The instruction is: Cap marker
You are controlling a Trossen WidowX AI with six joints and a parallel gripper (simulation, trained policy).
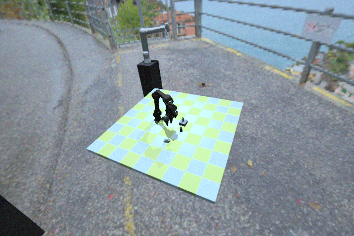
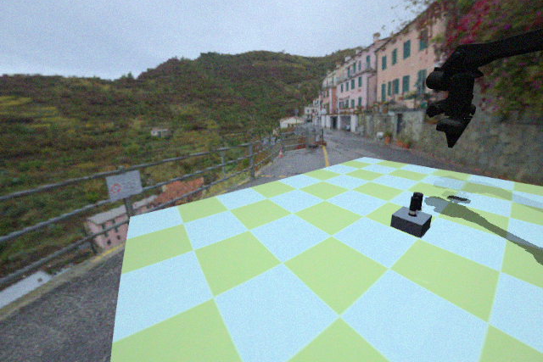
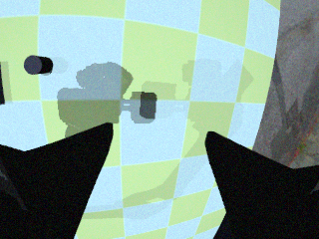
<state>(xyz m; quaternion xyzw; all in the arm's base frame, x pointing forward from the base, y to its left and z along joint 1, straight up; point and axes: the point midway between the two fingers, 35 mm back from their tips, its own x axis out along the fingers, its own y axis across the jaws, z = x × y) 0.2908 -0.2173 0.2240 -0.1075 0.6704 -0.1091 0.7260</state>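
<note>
My gripper tip is now 17 cm above the dark cap, 14 cm to the right of it and 4 cm short of it. From my gripper tip the other things lie so: grey holder block (26 cm to the left, 17 cm below, 2 cm ahead).
</note>
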